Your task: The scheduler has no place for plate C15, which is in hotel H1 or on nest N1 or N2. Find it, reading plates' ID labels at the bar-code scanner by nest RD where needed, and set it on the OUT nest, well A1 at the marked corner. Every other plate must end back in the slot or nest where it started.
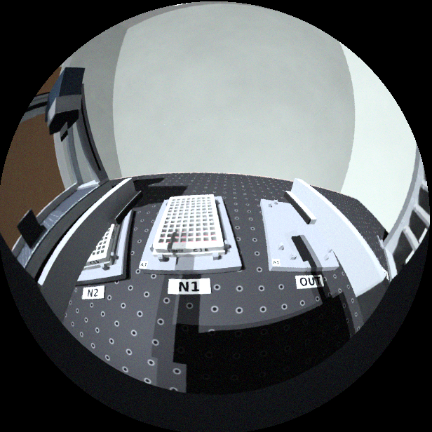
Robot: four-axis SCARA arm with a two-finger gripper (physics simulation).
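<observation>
My gripper (213, 181) is open, with one finger at the left and one at the right. Between and beyond them a white gridded plate (189, 220) sits on nest N1 (233, 257). Its front label looks like C16, but the last character is blurred. N1's A1 mark is at its front left corner. Another white plate (103, 247) sits on nest N2 (121, 267), partly hidden by the left finger; its label is too slanted to read surely. The OUT nest (277, 225) holds no plate, has its A1 mark at the front left corner, and is partly covered by the right finger.
A dark blue and grey box (68, 85) hangs on a frame at the left. Below it a small black block (31, 227) stands by a grey ledge. A white ladder-like structure (414, 236) stands at the far right. The arm's shadow falls across the perforated deck (227, 300).
</observation>
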